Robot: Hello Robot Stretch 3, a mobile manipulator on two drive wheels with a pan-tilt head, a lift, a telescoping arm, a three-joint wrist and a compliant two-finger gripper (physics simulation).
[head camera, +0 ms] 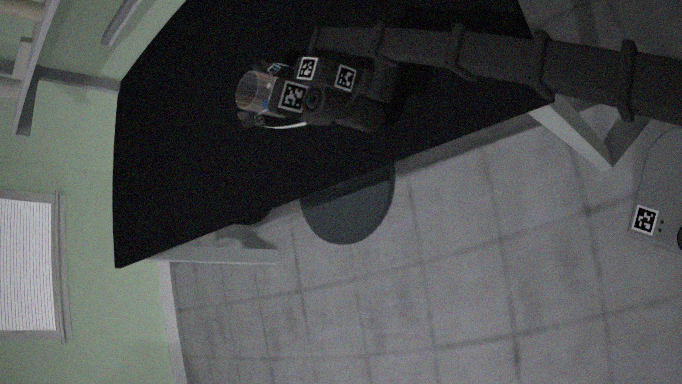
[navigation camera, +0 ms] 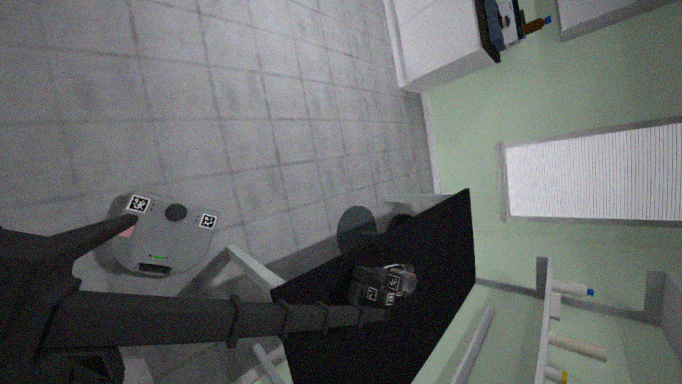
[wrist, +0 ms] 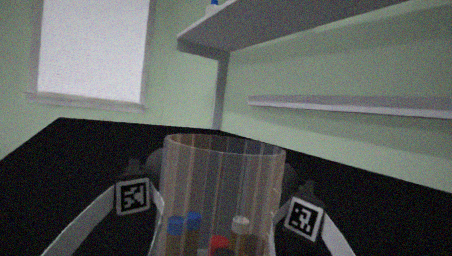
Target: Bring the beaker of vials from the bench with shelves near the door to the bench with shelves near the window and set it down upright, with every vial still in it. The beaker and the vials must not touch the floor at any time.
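The clear beaker is upright over the black top of the bench with shelves, which stands by the window. Vials with blue caps, a white cap and a red cap show inside it, beside darker ones; their lower ends are cut off in the wrist view. My gripper is shut on the beaker, one fingertip on each side. The beaker's base is hidden, so I cannot tell whether it touches the bench top.
An upper shelf and a lower rail are on the wall behind the bench. The window is beyond its end. A round stool stands at the front edge. A white cabinet stands farther along.
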